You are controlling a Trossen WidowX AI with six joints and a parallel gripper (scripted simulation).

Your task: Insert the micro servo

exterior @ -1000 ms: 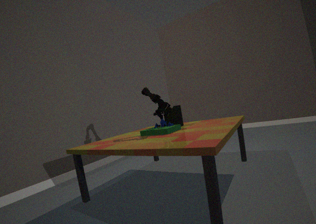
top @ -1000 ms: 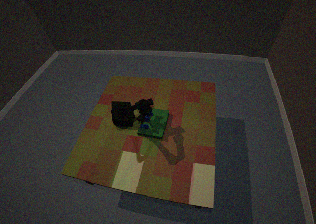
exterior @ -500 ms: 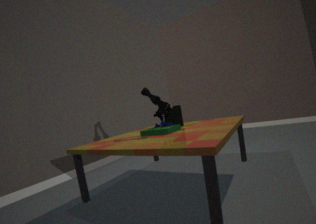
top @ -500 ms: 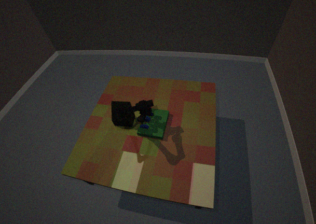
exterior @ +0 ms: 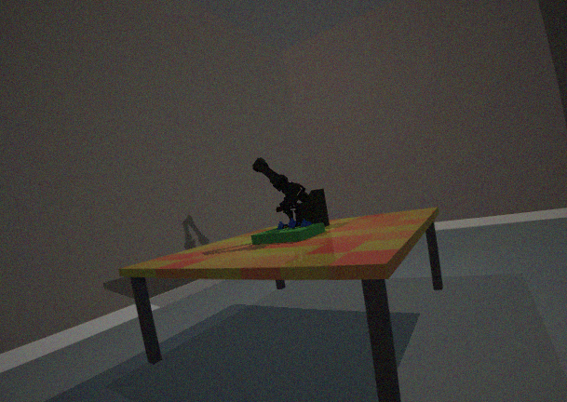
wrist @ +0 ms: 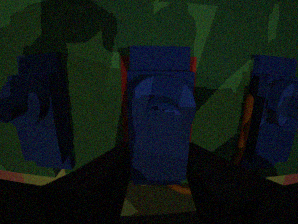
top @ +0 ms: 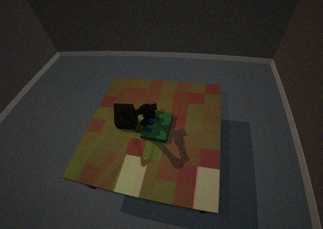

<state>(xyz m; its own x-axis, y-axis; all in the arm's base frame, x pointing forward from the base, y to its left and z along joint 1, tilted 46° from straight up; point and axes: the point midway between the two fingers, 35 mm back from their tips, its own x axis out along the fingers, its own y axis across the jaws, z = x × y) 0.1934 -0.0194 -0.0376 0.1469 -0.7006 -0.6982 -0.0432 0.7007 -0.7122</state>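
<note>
My gripper tip is now 120 mm short of the deck, 10 mm to the right of it and 40 mm above it.
</note>
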